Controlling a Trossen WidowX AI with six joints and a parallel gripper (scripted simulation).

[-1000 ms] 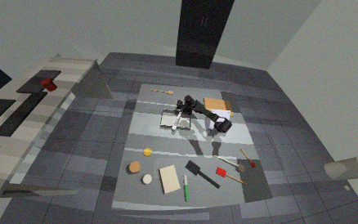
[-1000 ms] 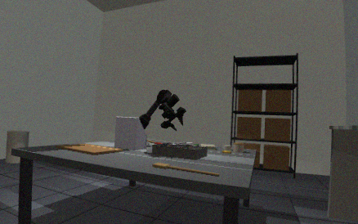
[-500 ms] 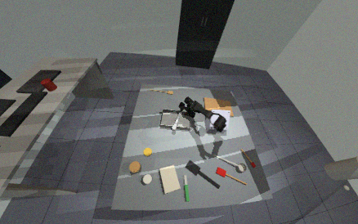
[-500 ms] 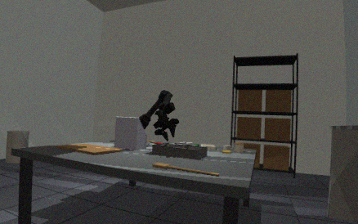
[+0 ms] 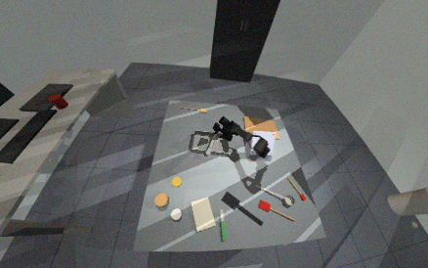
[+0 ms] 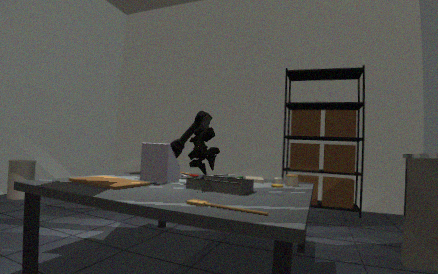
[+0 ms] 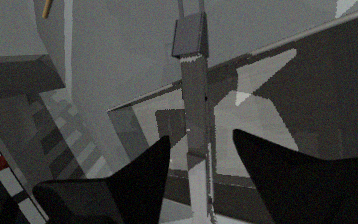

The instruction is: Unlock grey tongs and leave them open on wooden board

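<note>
Right now the yellow lock piece is 10 mm ahead of my gripper tip, 30 mm to the right of it and 30 mm below it. Round my gripper tip: roasting tin 50 mm ahead, 40 mm to the left, 60 mm below; then black spatula 170 mm behind, 540 mm to the left, 90 mm below; then wooden board 480 mm behind, 200 mm to the right, 80 mm below.
</note>
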